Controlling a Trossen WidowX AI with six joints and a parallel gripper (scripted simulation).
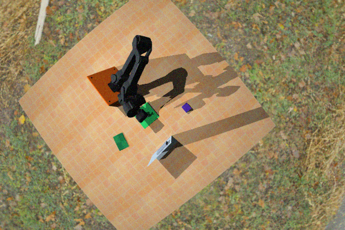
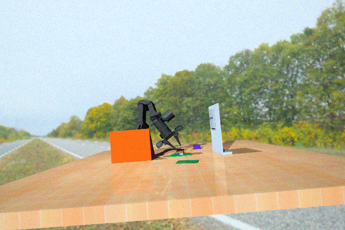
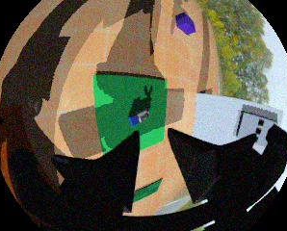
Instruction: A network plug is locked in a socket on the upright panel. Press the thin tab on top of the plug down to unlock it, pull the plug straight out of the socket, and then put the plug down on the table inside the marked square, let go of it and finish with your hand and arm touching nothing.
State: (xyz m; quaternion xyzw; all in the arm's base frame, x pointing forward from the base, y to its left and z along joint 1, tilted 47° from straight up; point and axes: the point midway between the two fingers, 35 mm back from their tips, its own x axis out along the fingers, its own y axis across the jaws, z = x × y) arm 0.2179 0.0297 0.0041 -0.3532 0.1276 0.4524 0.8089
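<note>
Now: gripper tip 10 mm short of the network plug, 10 mm to the right of it and 40 mm above it. The rest, counted from my gripper tip: bright green marked square: 10 mm ahead, 40 mm below; then upright panel: 230 mm ahead, 20 mm to the right, 80 mm above; then purple cube: 130 mm ahead, 230 mm to the left, 30 mm below.
</note>
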